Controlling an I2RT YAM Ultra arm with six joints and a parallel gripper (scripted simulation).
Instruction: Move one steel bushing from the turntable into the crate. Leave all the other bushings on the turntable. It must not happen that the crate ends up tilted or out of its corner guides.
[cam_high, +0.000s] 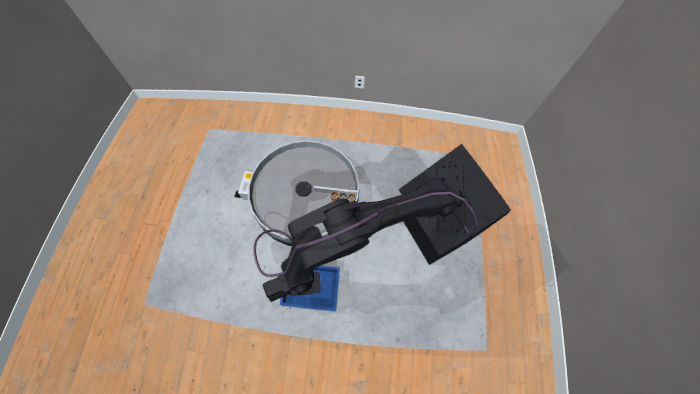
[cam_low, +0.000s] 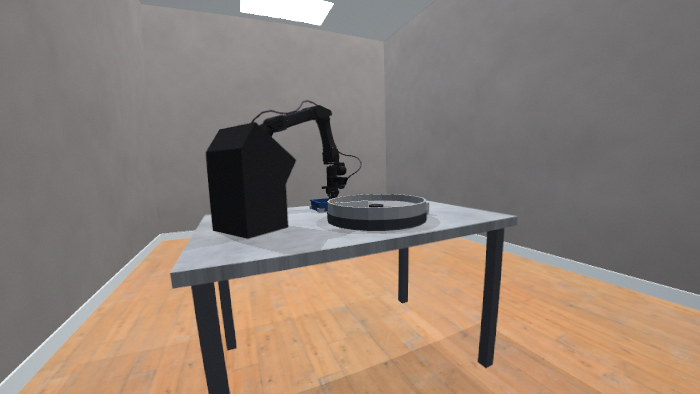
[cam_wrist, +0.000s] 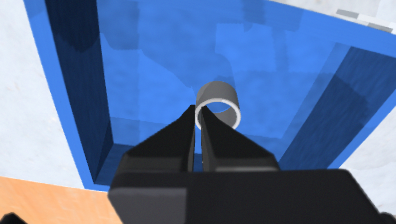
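Right now the blue crate is 10 mm below my hand and 10 mm behind it. The rest, counted from my hand: round grey turntable (350 mm to the right, 100 mm ahead, 20 mm above).
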